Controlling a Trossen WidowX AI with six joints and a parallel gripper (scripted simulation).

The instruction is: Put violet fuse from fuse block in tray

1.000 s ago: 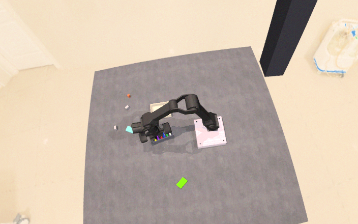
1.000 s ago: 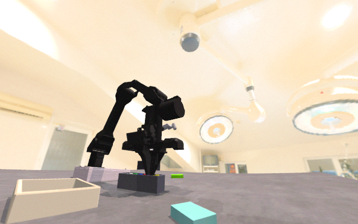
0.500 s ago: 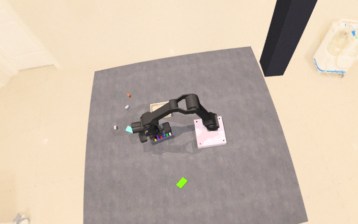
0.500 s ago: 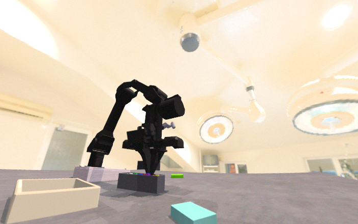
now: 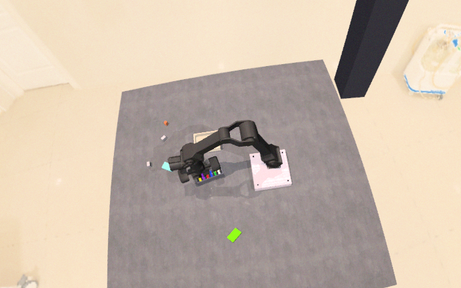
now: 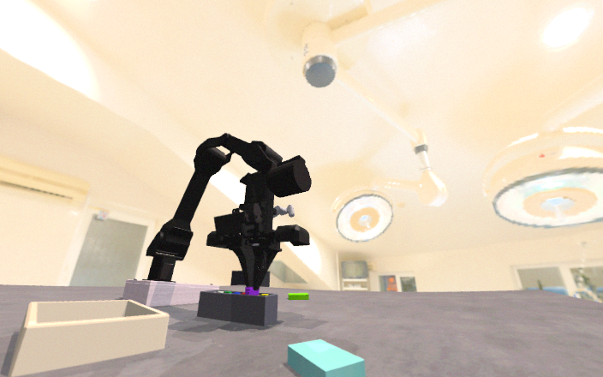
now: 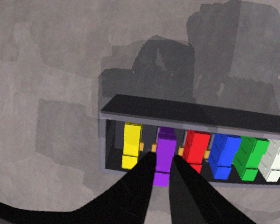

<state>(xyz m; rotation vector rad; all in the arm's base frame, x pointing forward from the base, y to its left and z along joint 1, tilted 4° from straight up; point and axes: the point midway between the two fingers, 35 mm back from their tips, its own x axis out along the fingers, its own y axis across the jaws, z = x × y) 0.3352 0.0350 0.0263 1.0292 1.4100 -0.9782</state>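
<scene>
My gripper tip is 20 mm past the cream tray, 200 mm to the left of it and 40 mm above it. The rest, counted from my gripper tip: green card (130 mm behind, 280 mm to the left, 40 mm below); then violet fuse (10 mm below); then cyan block (190 mm ahead, 80 mm to the right, 40 mm below).
</scene>
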